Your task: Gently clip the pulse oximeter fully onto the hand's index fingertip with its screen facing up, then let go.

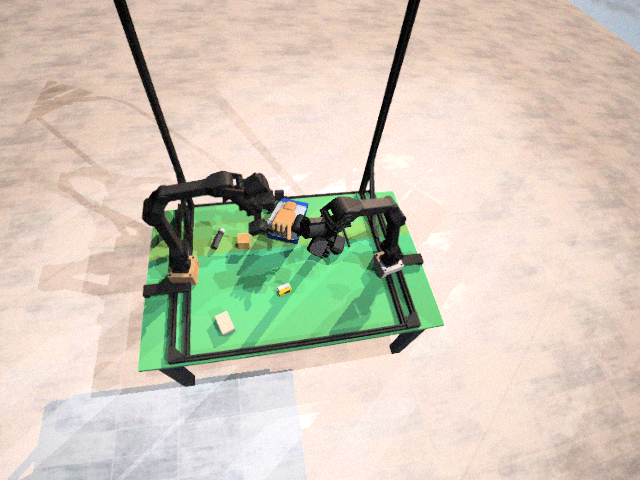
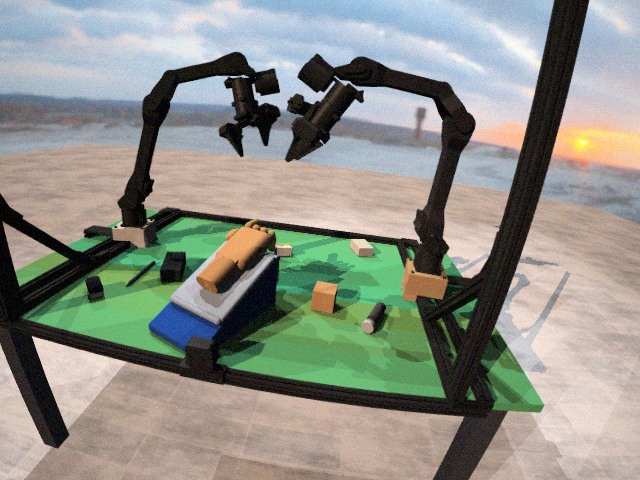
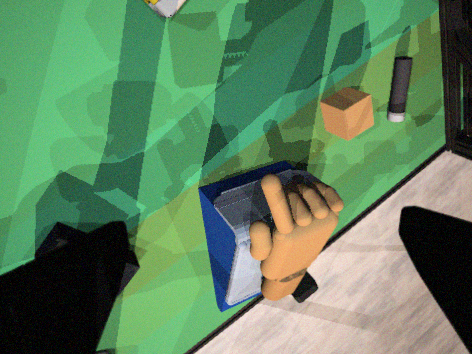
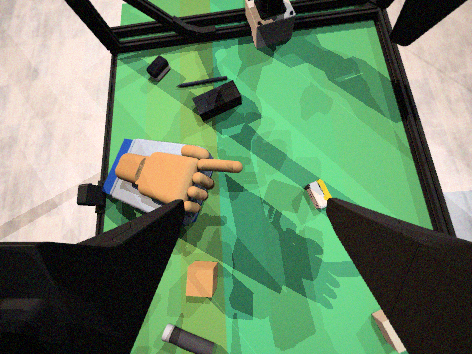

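Pixels of known places: left gripper, between the fingertips: [image 1: 308, 241] [image 2: 253, 151] [image 3: 264, 227] [image 4: 386, 21]; right gripper, between the fingertips: [image 1: 270, 220] [image 2: 291, 160] [image 4: 255, 205]; left arm's base, origin of its link: [image 1: 388, 259] [image 2: 134, 223] [image 4: 269, 6]; right arm's base, origin of its link: [image 1: 181, 266] [image 2: 426, 268].
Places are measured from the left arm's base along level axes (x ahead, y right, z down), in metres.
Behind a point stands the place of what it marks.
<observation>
The pulse oximeter, a small white and yellow block [image 1: 283, 289] {x 0.476, y 0.036, z 0.026 m} [image 2: 283, 250] {x 0.473, y 0.059, z 0.037 m} [image 3: 167, 7] {x 0.451, y 0.051, z 0.028 m} [image 4: 318, 194] {x 0.472, y 0.049, z 0.028 m}, lies on the green table, apart from the hand. Which way its screen faces is unclear. The tan hand [image 1: 283, 215] {x 0.380, y 0.315, z -0.089 m} [image 2: 246, 246] {x 0.384, y 0.330, z -0.085 m} [image 3: 299, 250] {x 0.373, y 0.293, z -0.095 m} [image 4: 167, 177] {x 0.383, y 0.302, z -0.094 m} rests on a blue and white wedge [image 2: 248, 308] {x 0.397, y 0.404, z 0.019 m} [image 3: 220, 260] {x 0.286, y 0.321, z 0.008 m}. Its index finger [image 3: 277, 202] [image 4: 220, 165] is extended and bare. My left gripper [image 2: 253, 150] {x 0.371, y 0.061, z -0.250 m} [image 3: 264, 227] {x 0.371, y 0.061, z -0.250 m} is open and empty, high above the table. My right gripper [image 2: 292, 155] {x 0.470, y 0.190, z -0.252 m} [image 4: 255, 205] {x 0.470, y 0.190, z -0.252 m} is also open and empty, high up beside it.
An orange cube [image 1: 243, 240] {x 0.568, y 0.312, z 0.009 m} [image 2: 324, 297] {x 0.559, y 0.349, z 0.020 m} [image 4: 201, 279] {x 0.561, y 0.320, z 0.009 m} and a dark cylinder [image 2: 373, 317] {x 0.660, y 0.405, z 0.033 m} [image 3: 400, 89] {x 0.665, y 0.375, z 0.037 m} lie near the wedge. A cream block [image 1: 224, 322] {x 0.737, y -0.018, z 0.029 m} [image 2: 361, 247] {x 0.725, y 0.020, z 0.029 m}, a black box [image 2: 173, 266] {x 0.193, y 0.226, z 0.025 m} [image 4: 217, 100] {x 0.192, y 0.193, z 0.025 m}, a pen [image 4: 202, 81] {x 0.106, y 0.216, z 0.051 m} and a small black object [image 4: 158, 68] {x 0.046, y 0.316, z 0.029 m} also lie on the table.
</observation>
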